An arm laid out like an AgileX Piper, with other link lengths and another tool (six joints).
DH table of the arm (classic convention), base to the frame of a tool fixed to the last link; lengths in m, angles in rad. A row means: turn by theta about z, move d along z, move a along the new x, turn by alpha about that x. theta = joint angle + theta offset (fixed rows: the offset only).
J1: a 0, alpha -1.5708, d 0.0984, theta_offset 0
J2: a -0.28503, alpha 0, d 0, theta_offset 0.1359
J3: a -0.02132, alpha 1.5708, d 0, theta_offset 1.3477
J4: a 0, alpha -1.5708, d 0.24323, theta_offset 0
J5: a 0, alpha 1.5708, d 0, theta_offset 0
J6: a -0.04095, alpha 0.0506, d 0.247, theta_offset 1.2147
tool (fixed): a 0, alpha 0, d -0.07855, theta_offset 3.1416
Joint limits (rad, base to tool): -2.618..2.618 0..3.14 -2.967..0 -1.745..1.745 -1.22..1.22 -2.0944..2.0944
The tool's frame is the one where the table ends.
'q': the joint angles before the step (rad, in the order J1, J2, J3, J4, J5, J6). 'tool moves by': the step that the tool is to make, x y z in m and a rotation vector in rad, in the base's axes. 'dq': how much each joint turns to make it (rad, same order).
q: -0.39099 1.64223 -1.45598 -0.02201 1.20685 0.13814
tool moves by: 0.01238 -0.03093 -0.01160 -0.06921 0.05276 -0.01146
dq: -0.03041 0.10041 -0.07070 -0.08269 -0.00913 -0.00928
